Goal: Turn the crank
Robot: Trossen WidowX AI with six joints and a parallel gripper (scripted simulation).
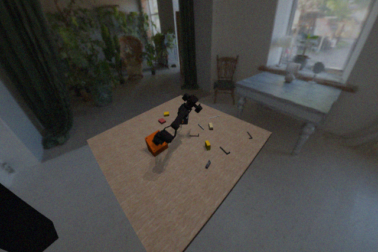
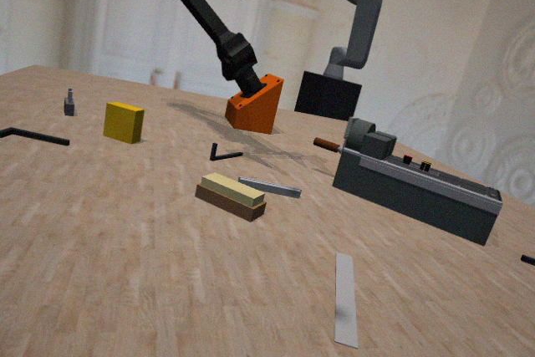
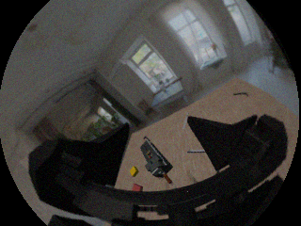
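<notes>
Right now the red pointer is 90 mm ahead of my gripper tip, 230 mm to the left of it and 260 mm below it. The rest, counted from my gripper tip: tan-and-brown block (110 mm ahead, 90 mm to the right, 320 mm below); then brown crank handle (40 mm behind, 150 mm to the left, 280 mm below); then grey bar (60 mm ahead, 10 mm to the right, 330 mm below).
</notes>
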